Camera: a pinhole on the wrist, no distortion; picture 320 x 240 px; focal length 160.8 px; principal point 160.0 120.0 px. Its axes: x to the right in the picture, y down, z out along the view. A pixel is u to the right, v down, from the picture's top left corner.
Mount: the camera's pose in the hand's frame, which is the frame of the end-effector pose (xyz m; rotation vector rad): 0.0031 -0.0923 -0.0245 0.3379 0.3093 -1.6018
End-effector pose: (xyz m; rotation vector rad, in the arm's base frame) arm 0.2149 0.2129 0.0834 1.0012 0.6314 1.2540
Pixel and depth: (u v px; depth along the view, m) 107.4 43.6 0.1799
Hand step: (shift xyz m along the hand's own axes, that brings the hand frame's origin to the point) -0.0845 -0.1050 0.1634
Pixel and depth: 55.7 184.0 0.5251
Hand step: 0.2137 -0.0010 0.5941
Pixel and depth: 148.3 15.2 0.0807
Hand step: -0.0514 -0.1160 0.0515
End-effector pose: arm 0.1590 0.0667 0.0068 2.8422 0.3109 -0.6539
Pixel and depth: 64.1 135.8 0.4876
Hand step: 0.0515 -0.0225 0.5389
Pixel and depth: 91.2 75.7 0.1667
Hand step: -0.0440 -0.0906 0.1565
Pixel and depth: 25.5 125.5 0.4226
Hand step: 0.0231 0.0627 0.5040
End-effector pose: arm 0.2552 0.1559 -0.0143 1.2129 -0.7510 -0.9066
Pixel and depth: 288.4 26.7 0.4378
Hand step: -0.2806 -0.5719 0.2362
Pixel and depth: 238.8 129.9 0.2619
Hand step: 0.0053 -0.3148 0.1647
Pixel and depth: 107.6 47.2 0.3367
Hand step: -0.1533 -0.1169 0.3271
